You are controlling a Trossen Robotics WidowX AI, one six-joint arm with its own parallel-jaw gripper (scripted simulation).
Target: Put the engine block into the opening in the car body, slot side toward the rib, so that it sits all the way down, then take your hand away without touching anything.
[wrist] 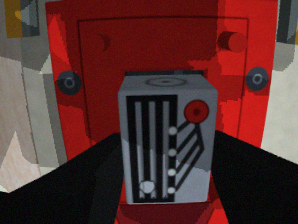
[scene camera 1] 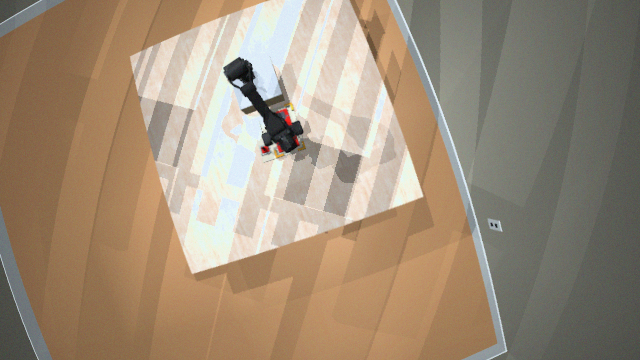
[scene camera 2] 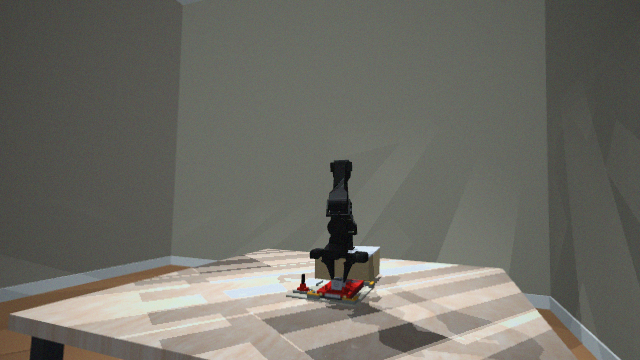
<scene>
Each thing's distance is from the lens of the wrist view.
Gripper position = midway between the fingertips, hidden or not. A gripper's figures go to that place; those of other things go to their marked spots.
my gripper (wrist: 166, 142): 10 cm
grey engine block (wrist: 167, 122): 8 cm
</scene>
